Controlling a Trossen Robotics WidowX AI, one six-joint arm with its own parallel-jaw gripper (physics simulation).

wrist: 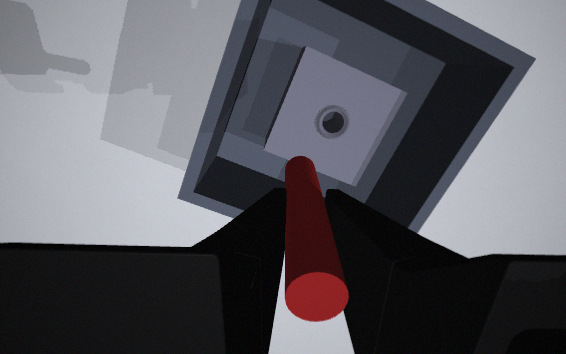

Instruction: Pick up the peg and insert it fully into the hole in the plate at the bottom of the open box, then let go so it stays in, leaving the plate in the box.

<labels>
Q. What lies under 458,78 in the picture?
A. An open box.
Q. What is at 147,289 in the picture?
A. The gripper.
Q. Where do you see a red peg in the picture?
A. At 315,288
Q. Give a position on a pale square plate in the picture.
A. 364,107
</labels>
